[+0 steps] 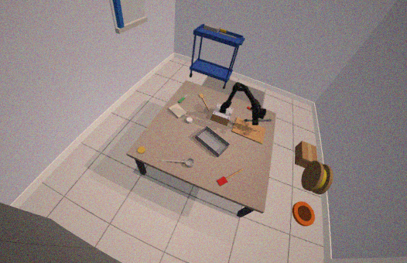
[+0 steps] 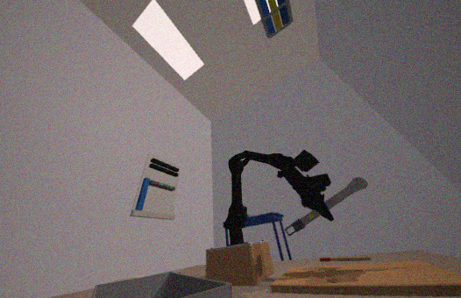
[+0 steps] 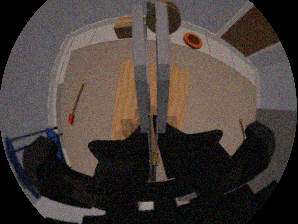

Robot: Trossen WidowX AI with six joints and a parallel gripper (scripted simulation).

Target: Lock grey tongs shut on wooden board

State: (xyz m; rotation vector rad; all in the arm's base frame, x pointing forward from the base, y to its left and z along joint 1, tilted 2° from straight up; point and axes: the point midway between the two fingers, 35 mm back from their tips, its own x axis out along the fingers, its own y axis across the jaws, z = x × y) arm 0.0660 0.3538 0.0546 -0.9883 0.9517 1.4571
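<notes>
The wooden board is 130 mm below my gripper tip and 20 mm to the right of it. Also, from my gripper tip: pale block: 850 mm to the right, 130 mm below, 60 mm ahead; red spatula: 630 mm ahead, 140 mm to the right, 130 mm below; roasting tin: 380 mm to the right, 320 mm ahead, 110 mm below.
</notes>
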